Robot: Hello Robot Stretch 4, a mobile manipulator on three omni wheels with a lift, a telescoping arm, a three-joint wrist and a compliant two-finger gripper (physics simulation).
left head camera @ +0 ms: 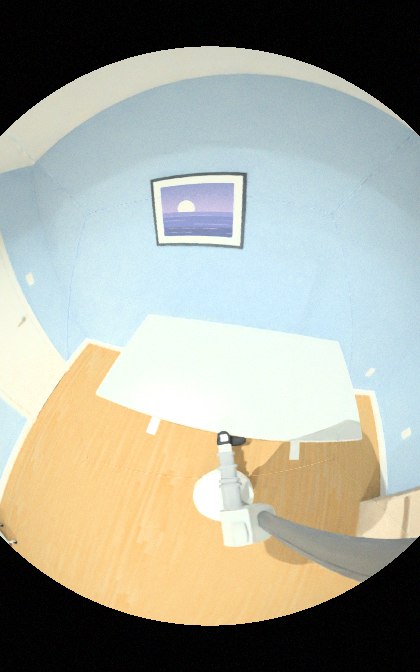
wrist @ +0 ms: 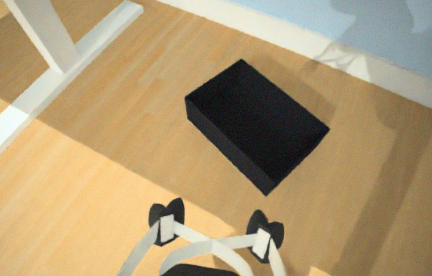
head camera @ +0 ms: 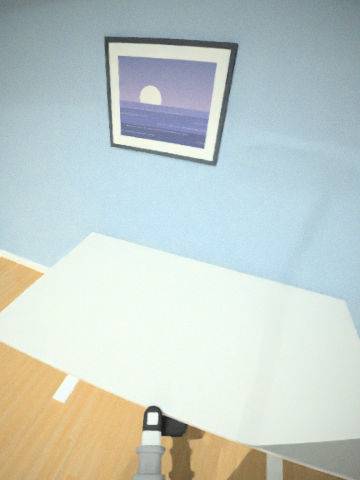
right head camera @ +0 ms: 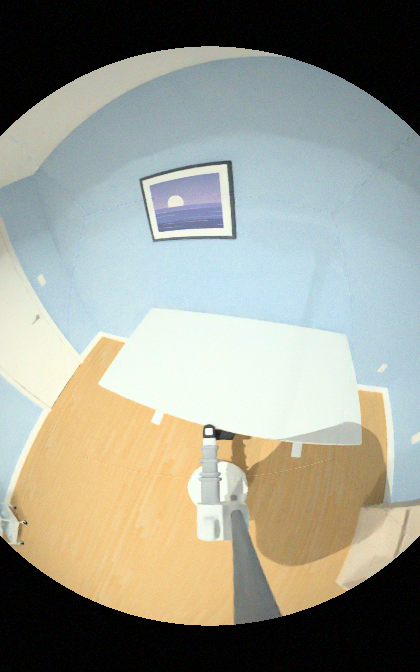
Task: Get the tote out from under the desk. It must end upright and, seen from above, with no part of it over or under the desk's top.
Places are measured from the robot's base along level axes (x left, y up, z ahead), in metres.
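Where they show: gripper, fingertip midpoint: (wrist: 216, 219).
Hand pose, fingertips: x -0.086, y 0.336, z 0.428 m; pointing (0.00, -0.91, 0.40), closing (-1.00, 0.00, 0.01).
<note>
After its pixels a point has its place.
A black open-topped tote (wrist: 255, 122) {y -0.024, x -0.149, z 0.777 m} stands upright on the floor under the desk in the wrist view, turned at an angle, with its near corner toward the gripper. The white desk top (head camera: 190, 330) {y 0.693, x -0.134, z 0.617 m} (left head camera: 230, 380) {y 0.692, x -0.083, z 0.611 m} (right head camera: 235, 375) {y 0.693, x -0.145, z 0.593 m} hides the tote in the three head views. My gripper (wrist: 216, 219) {y 0.336, x -0.086, z 0.428 m} is open and empty, its fingertips apart and short of the tote's near corner. In the head views the fingers are hidden; the dark wrist part shows at the desk's front edge.
A white desk leg with its foot (wrist: 37, 100) stands left of the tote. Behind the tote run the white baseboard (wrist: 280, 32) {y 0.025, x -0.196, z 1.106 m} and the blue wall (wrist: 400, 40) {y 0.133, x -0.506, z 1.009 m} (head camera: 280, 210) {y 1.090, x -0.533, z 1.000 m}. A framed picture (head camera: 167, 102) {y 1.465, x 0.028, z 1.176 m} hangs above the desk.
</note>
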